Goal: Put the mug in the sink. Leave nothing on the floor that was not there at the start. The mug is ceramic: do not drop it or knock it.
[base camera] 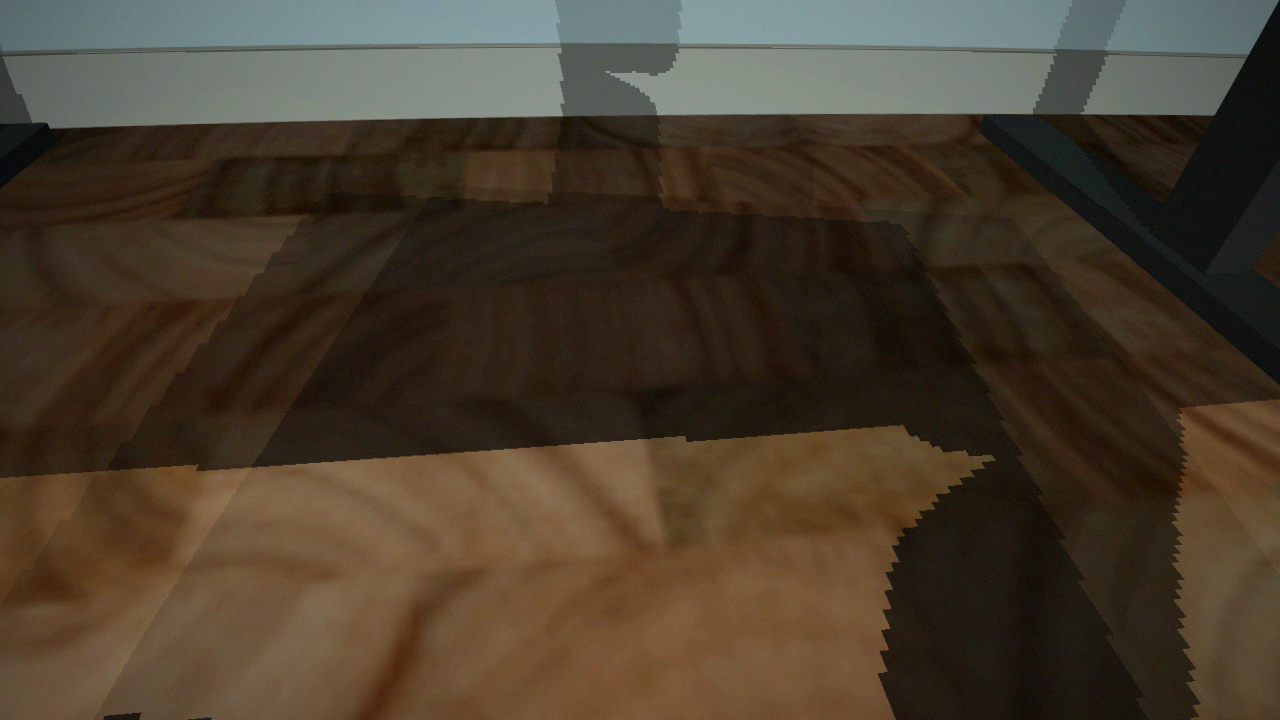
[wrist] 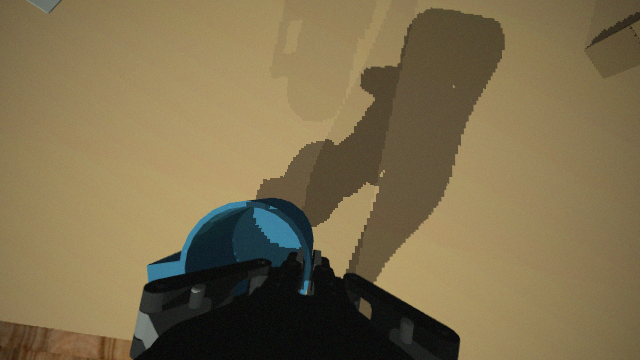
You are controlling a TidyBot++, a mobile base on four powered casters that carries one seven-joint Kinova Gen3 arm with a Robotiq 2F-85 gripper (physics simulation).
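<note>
A blue mug shows in the wrist view, left of and just above the bottom centre, open top towards the camera. Its handle points to the lower left and is partly hidden behind the left finger linkage. My gripper is shut on the right side wall of the mug, one fingertip inside the rim and one outside. The mug is held above a light tan surface; how high is hard to tell. No sink shows in either view, and neither the mug nor the gripper shows in the base camera view.
A brown wood floor shows past the tan surface's edge. A tan block corner is at the top right, a pale grey corner at the top left. A dark metal frame stands at the right; a pale wall is ahead.
</note>
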